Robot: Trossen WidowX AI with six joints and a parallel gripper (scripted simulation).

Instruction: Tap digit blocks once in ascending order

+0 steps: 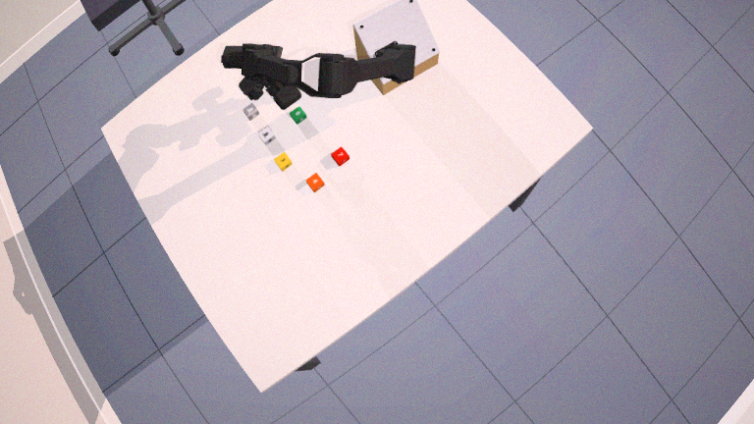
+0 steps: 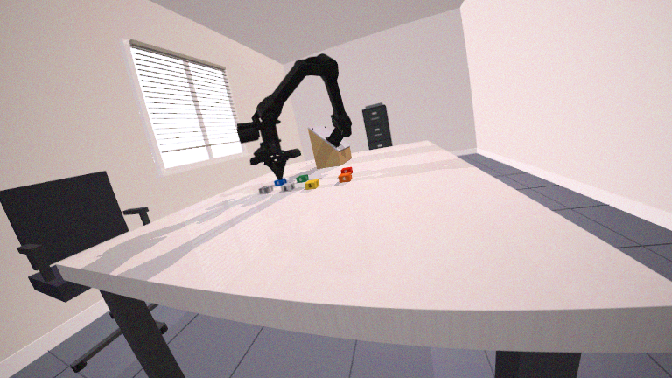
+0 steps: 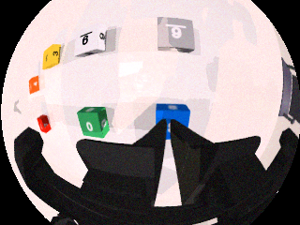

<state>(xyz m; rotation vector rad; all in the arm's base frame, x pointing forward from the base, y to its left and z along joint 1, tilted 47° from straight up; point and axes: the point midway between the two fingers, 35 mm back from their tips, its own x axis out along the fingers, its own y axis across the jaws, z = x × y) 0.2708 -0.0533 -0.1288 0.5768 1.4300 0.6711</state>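
Now: the blue block 1 cm below my gripper tip. The rest, counted from my gripper tip: white block: 9 cm ahead, 9 cm to the left, 1 cm below; grey block: 9 cm ahead, 1 cm below; green block: 1 cm behind, 9 cm to the left, 1 cm below.
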